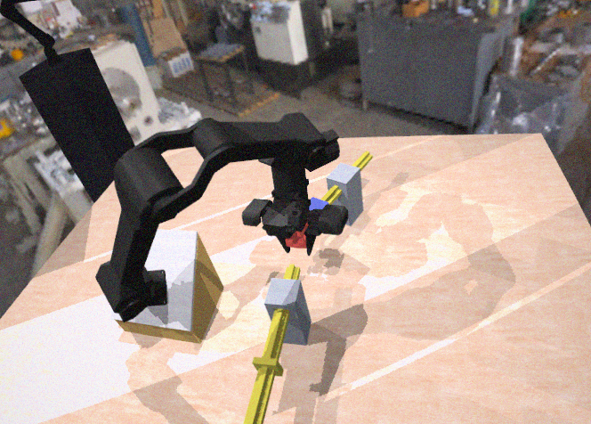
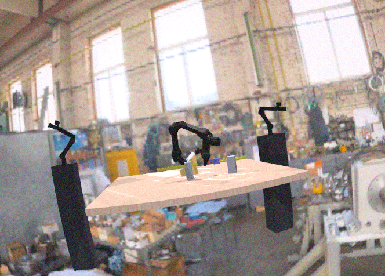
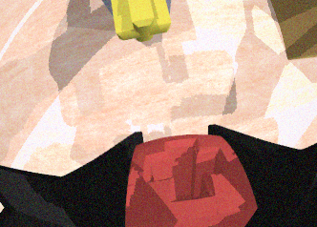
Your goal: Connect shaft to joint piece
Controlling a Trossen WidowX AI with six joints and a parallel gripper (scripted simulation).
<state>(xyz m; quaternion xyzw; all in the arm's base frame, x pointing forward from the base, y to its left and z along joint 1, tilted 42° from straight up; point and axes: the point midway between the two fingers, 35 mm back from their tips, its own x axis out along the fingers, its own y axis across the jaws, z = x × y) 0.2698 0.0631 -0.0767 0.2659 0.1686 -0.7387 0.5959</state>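
Right now the red joint piece is 30 mm above my gripper tip and 20 mm to the left of it.
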